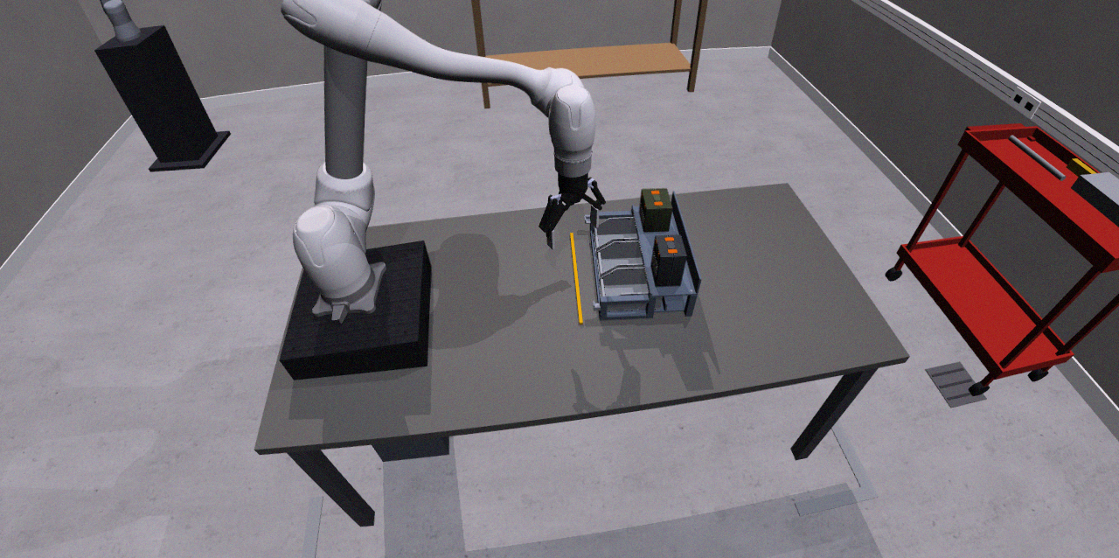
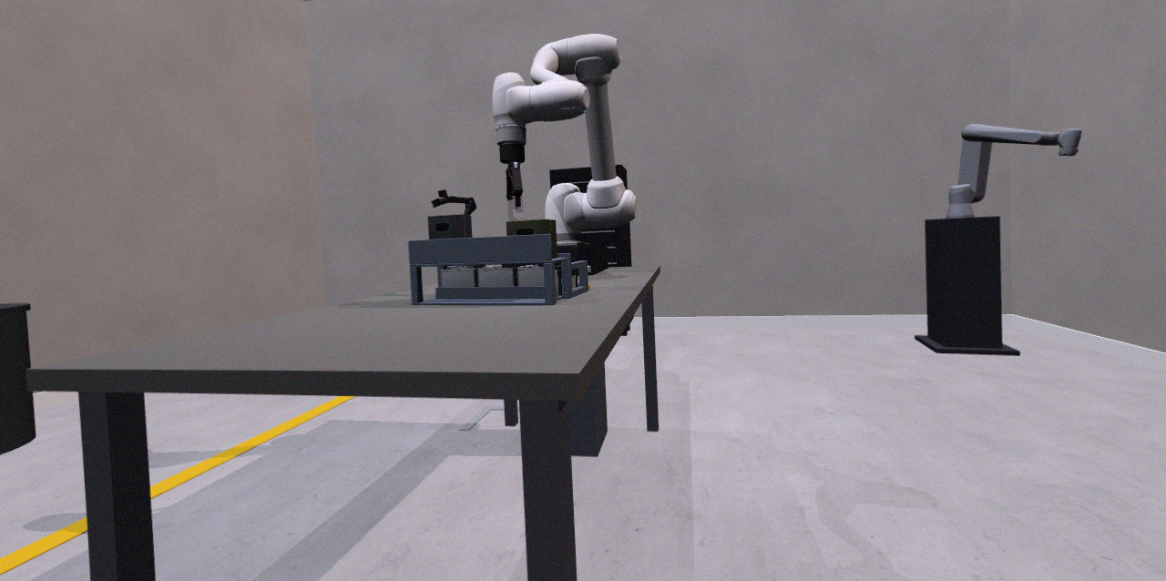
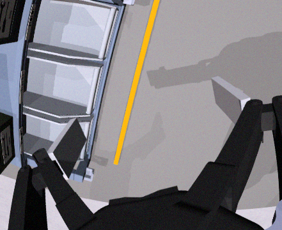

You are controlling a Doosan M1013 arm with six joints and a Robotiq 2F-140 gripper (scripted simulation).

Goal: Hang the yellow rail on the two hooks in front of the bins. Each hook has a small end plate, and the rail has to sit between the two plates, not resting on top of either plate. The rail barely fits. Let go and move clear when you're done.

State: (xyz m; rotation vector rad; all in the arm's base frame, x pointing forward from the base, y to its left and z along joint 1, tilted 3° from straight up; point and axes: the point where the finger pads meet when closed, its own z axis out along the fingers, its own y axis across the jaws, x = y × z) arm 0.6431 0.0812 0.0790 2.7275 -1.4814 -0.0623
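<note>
Right now my hand is 22 cm above the yellow rail, 4 cm to the right of it and 1 cm short of it. Round my hand: rack front bar 21 cm below, 7 cm ahead, 6 cm to the left.
</note>
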